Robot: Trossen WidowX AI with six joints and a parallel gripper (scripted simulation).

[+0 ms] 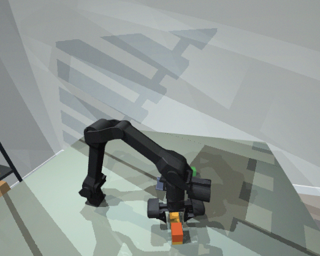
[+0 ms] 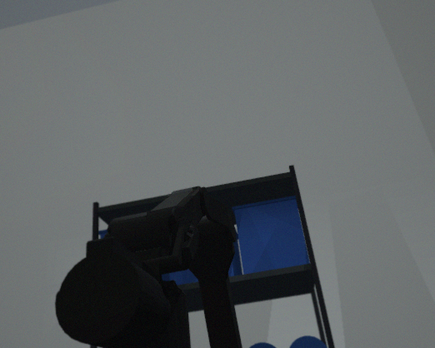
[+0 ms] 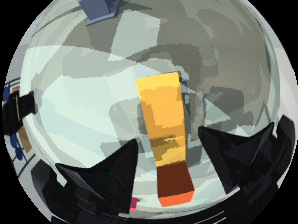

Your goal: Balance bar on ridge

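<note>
Right now my gripper tip is 30 mm to the left of the bar, 10 mm below it and 10 mm short of it. From my gripper tip the other things lie so: green block (260 mm to the left, 20 mm ahead, 10 mm above).
</note>
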